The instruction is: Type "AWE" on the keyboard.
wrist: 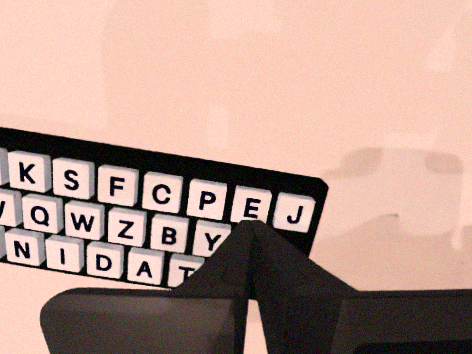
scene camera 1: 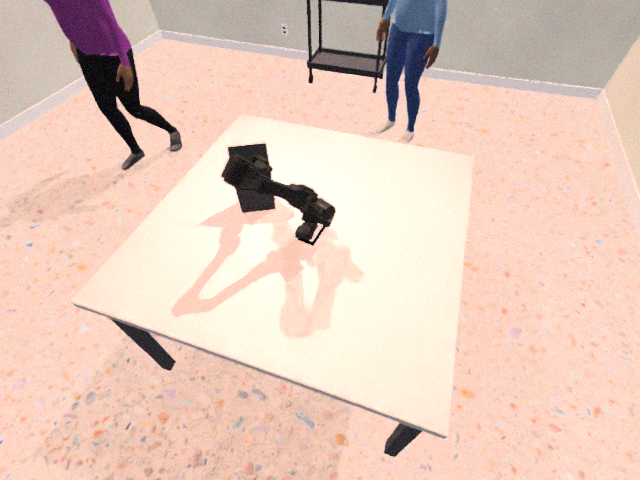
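Where they show: gripper, between the fingertips: [wrist: 250,229] [scene camera 1: 312,233]; arm's base, origin of its link: [scene camera 1: 257,166].
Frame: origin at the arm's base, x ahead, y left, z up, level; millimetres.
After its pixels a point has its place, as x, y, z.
The keyboard [scene camera 1: 318,235] {274, -125, -206} [wrist: 200,169] {276, -114, -205} is black with white letter keys, and much of it is hidden by the arm in the scene view. In the wrist view its right end shows, with the A key [wrist: 144,270] {228, -82, -200} in the lowest row, the W key [wrist: 84,220] {257, -59, -200} in the middle row and the E key [wrist: 251,204] {259, -136, -200} in the top row beside the J key [wrist: 295,214] {253, -156, -200}. My gripper [wrist: 250,229] {252, -134, -191} is shut and empty. Its tips overlap the lower edge of the E key in the wrist view; whether they touch it I cannot tell. They hide the keys right of Y and T.
The arm's black base plate [scene camera 1: 258,202] {-8, -35, -167} lies on the white table [scene camera 1: 392,310] {598, -388, -218} at the back left. A person in purple [scene camera 1: 95,31] stands beyond the table's left side, and a person in blue [scene camera 1: 408,56] stands behind it near a black cart [scene camera 1: 343,60].
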